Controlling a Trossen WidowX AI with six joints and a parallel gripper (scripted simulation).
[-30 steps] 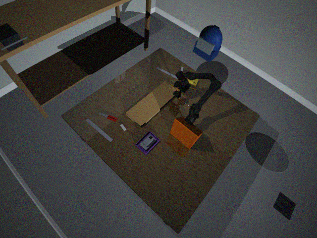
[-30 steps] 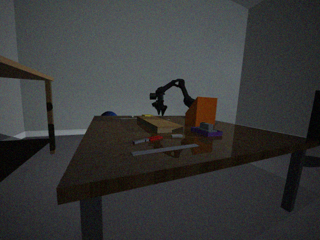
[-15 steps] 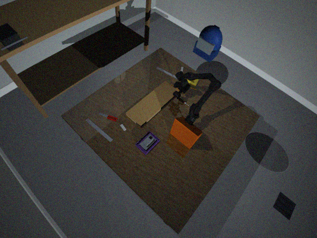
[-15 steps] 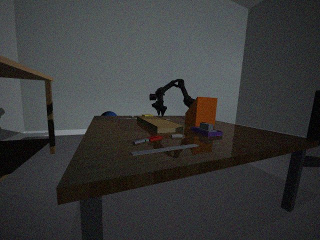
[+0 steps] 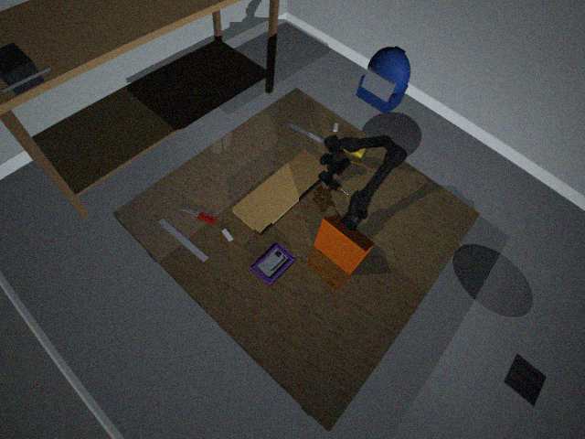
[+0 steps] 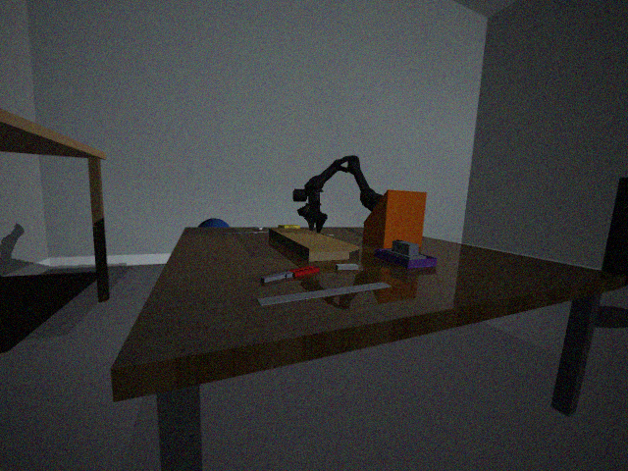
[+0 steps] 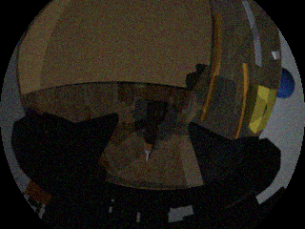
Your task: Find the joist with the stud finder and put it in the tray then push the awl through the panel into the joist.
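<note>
My gripper tip is now 60 mm past the awl, 10 mm to the left of it and 10 mm above it. Round my gripper tip: stud finder (510 mm to the left, 160 mm behind, 30 mm above); then yellow block (260 mm to the right, 90 mm ahead, 10 mm below); then purple tray (520 mm to the left, 160 mm behind, 10 mm below).
</note>
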